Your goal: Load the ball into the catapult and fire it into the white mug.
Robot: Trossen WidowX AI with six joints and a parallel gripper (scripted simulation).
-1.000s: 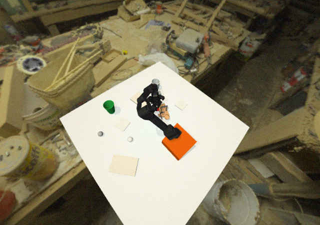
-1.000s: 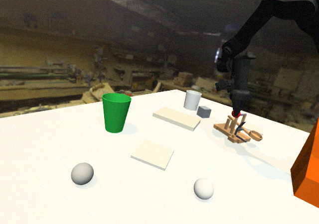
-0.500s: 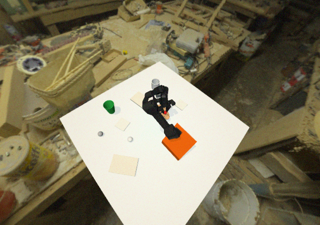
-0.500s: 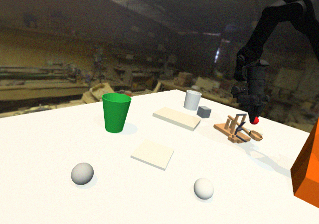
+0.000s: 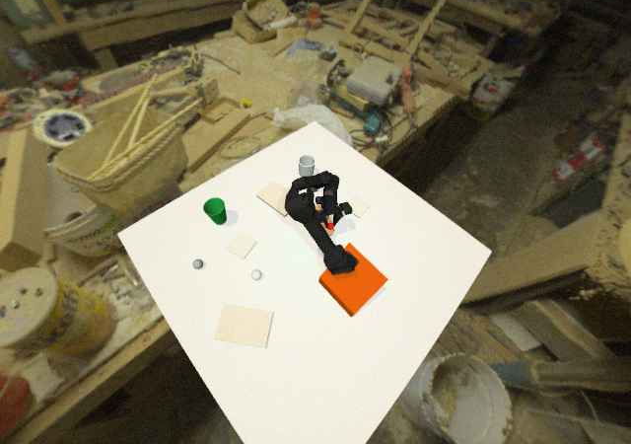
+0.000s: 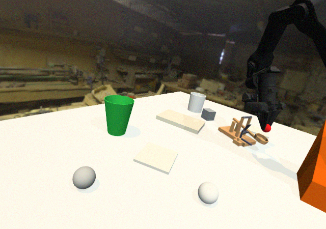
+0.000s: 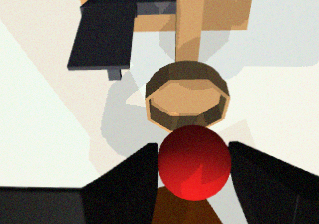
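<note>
The red ball is 10 mm above my gripper tip. Also, from my gripper tip: grey cube (260 mm ahead, 140 mm to the right, 70 mm below); white ball (370 mm to the left, 70 mm below, 70 mm ahead); white mug (360 mm ahead, 190 mm to the right, 60 mm below).
</note>
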